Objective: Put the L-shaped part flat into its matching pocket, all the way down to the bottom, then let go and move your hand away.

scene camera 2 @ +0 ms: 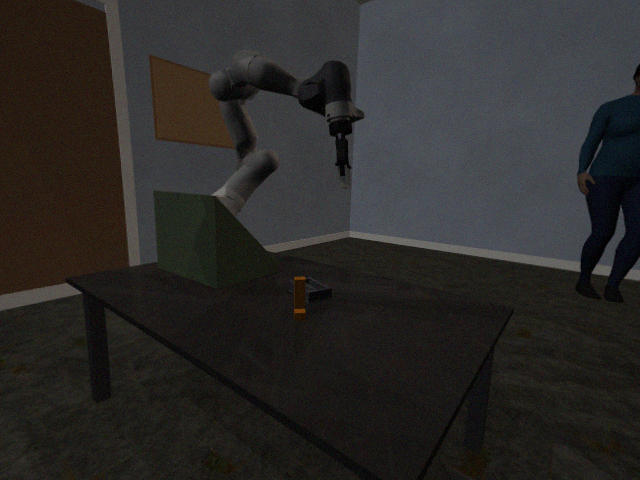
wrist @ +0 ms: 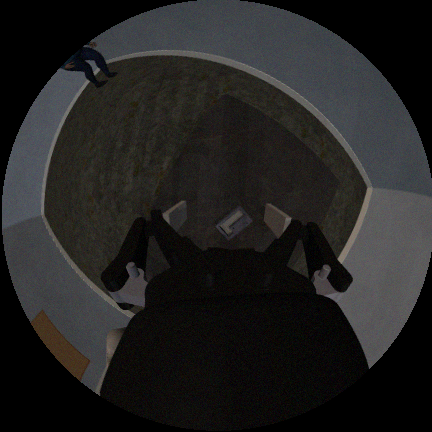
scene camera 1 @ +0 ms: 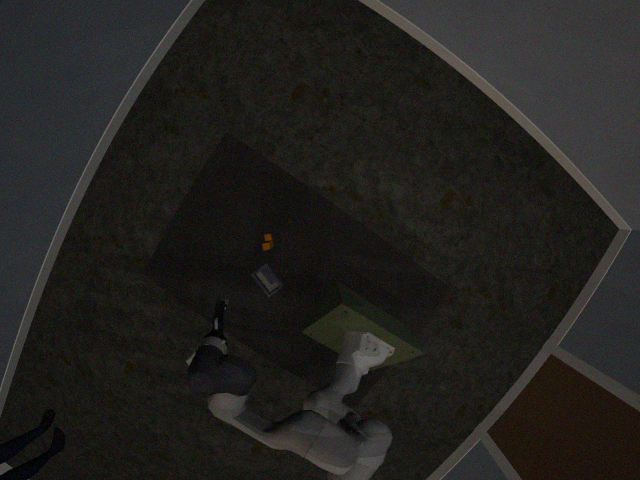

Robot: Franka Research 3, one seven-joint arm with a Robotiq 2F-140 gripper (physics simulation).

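The orange L-shaped part (scene camera 1: pixel 266 246) (scene camera 2: pixel 299 294) stands upright on the table, beside and apart from the grey tray (scene camera 1: pixel 260 285) (scene camera 2: pixel 319 295) (wrist: pixel 241 230). The part does not show in the wrist view. The tray lies on the table, and its L-shaped pocket (wrist: pixel 233 223) shows as a pale recess with no orange in it. My gripper (scene camera 1: pixel 223 301) (scene camera 2: pixel 344 179) (wrist: pixel 225 210) is wide open and empty, pointing down high above table level. In scene camera 1 it appears to the lower left of the tray. In the wrist view the tray shows between the fingertips, far below.
The dark table (scene camera 1: pixel 206 206) (scene camera 2: pixel 361 361) (wrist: pixel 245 145) carries a green wedge-shaped mount (scene camera 1: pixel 325 328) (scene camera 2: pixel 185 237), on which the arm's base sits. A person (scene camera 2: pixel 615 144) (wrist: pixel 89 57) stands on the floor beyond the table, by the wall.
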